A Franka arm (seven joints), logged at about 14 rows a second.
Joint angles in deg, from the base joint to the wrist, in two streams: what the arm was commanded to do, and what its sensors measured. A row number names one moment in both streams.
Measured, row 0:
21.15, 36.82, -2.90, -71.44, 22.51, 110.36, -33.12
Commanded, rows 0 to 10:
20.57, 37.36, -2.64, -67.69, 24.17, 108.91, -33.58
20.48, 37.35, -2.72, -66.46, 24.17, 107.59, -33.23
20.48, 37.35, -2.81, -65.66, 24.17, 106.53, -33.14
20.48, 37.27, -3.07, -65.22, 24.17, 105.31, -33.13
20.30, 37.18, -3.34, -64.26, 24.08, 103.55, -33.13
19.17, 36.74, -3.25, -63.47, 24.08, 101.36, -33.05
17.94, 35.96, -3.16, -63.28, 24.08, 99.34, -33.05
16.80, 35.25, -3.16, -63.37, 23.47, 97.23, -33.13
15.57, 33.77, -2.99, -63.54, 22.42, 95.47, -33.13
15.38, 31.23, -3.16, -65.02, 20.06, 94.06, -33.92
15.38, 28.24, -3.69, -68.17, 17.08, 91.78, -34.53
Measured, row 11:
15.65, 33.96, -3.45, -63.70, 20.81, 95.21, -33.36
